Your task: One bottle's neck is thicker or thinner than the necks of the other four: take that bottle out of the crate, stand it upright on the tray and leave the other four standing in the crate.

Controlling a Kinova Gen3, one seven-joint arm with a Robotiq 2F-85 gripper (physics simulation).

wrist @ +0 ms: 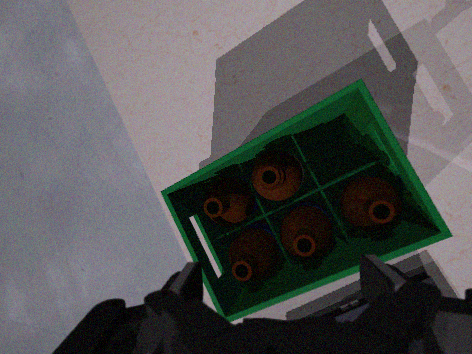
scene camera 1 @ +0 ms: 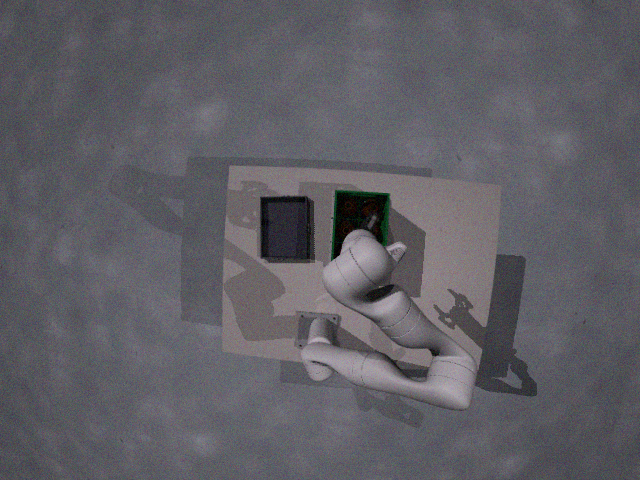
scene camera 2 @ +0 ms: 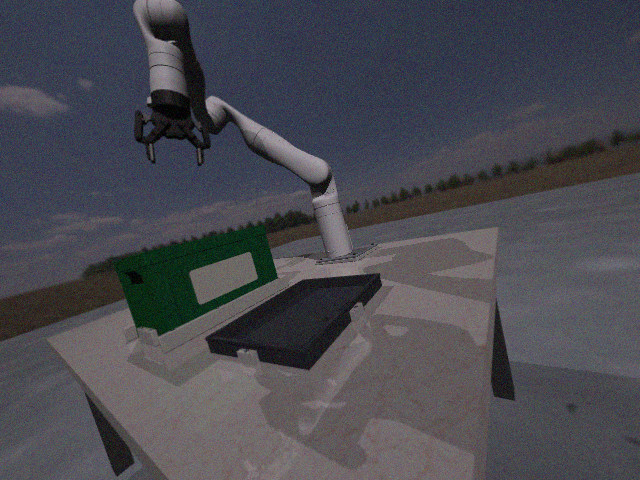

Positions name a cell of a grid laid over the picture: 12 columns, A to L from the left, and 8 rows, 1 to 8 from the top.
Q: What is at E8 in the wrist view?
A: My gripper.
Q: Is my gripper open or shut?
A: Open.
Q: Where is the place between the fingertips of my gripper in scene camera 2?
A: D3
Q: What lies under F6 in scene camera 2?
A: A dark tray.
